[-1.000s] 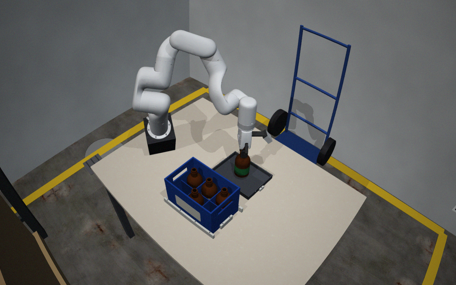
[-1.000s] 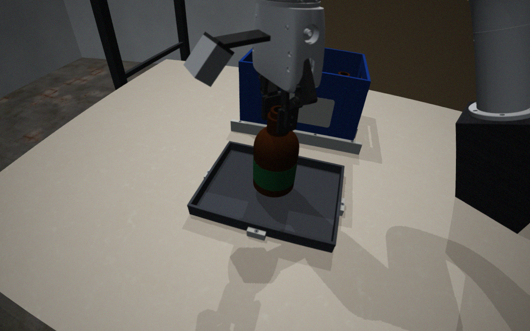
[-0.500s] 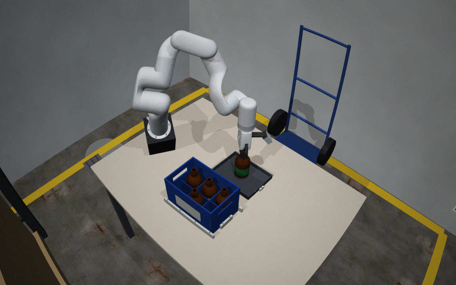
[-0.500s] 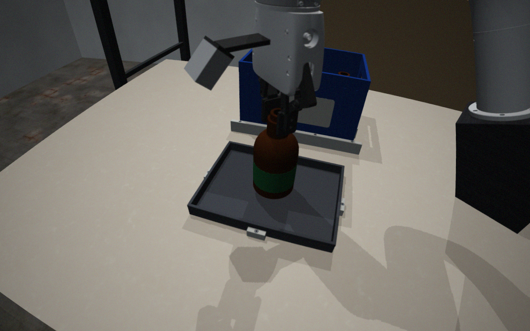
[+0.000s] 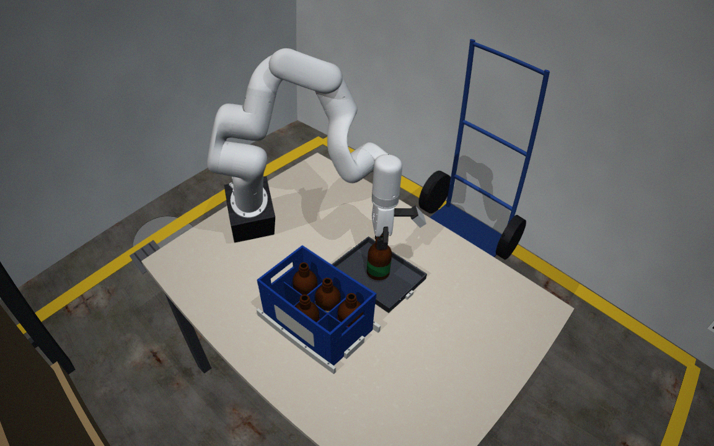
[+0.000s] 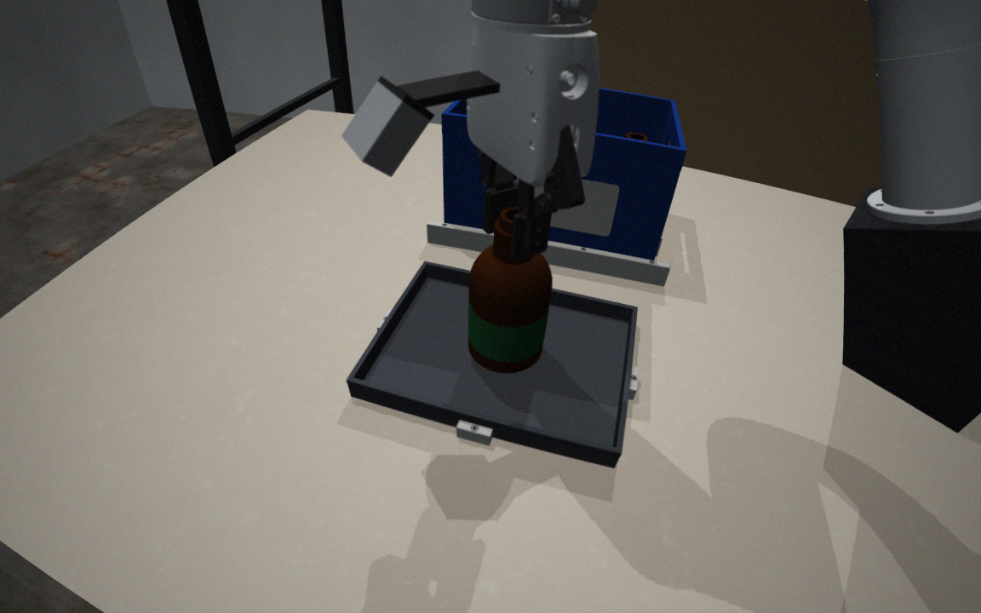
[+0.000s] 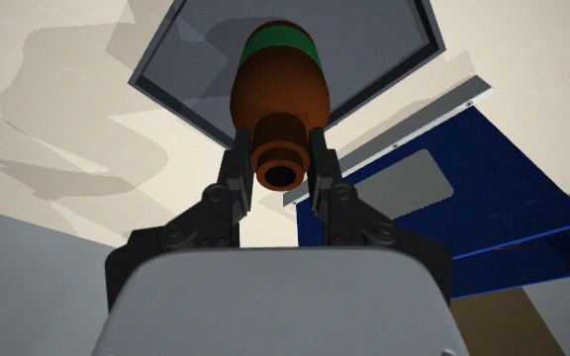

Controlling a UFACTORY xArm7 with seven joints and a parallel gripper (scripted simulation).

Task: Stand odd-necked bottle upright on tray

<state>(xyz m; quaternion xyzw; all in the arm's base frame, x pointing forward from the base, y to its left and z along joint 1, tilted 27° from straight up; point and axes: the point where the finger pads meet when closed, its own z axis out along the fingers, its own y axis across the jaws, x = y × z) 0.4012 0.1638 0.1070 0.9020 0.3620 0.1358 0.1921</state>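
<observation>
Right now the glass bottle is 70 mm below my hand. The rest, counted from my hand: crate: 30 mm behind, 270 mm to the right, 80 mm below; dark grey tray: 150 mm below.
</observation>
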